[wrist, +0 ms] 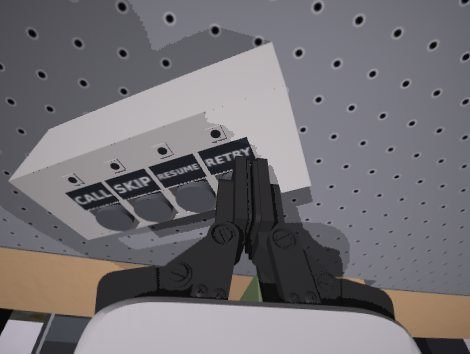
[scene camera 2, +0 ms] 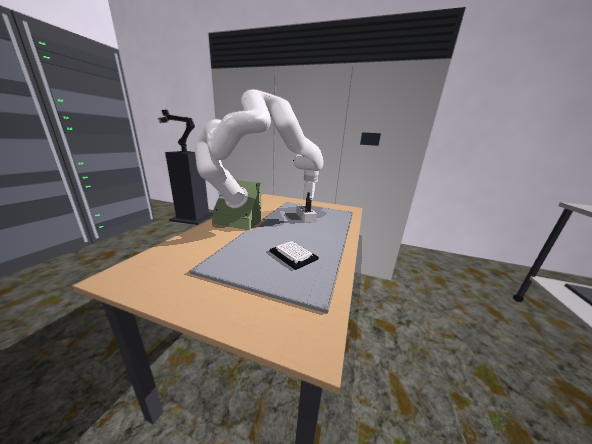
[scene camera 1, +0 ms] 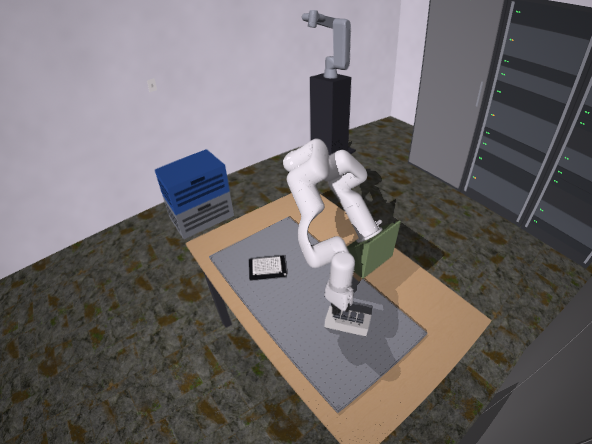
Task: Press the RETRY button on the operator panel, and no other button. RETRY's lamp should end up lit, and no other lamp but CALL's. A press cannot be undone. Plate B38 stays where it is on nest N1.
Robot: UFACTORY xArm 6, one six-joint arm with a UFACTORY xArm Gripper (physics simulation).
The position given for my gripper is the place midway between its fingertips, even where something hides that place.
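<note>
There is a resume button (wrist: 198, 196) that I can see, and a call button (wrist: 116, 217) as well. I also see my gripper (wrist: 246, 176).
</note>
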